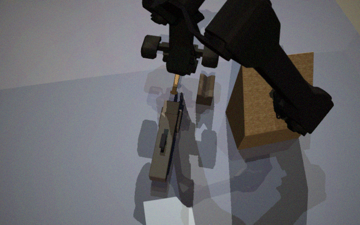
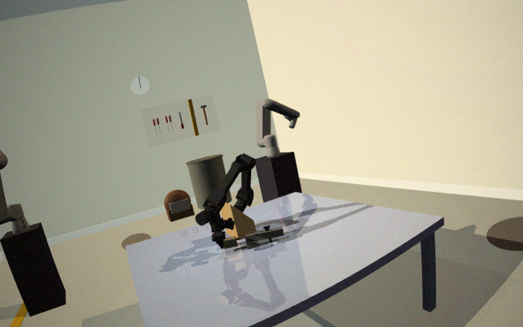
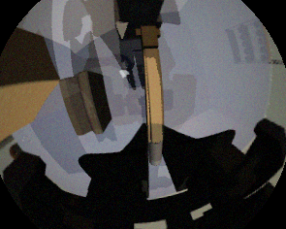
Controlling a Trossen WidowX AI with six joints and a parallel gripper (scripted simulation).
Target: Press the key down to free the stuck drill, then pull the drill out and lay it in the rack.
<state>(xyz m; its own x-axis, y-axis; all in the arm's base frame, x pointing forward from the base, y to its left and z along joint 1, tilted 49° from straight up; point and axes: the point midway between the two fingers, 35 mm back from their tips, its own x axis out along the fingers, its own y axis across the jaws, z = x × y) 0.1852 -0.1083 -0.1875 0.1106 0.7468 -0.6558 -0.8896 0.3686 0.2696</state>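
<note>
Now: gripper tip 2 cm short of the drill, 4 cm to the right of it and 3 cm below it. From my gripper tip the other things lie so: dark key (10 cm ahead, 21 cm to the left, 2 cm above); rack (5 cm behind, 7 cm to the left, 1 cm below).
</note>
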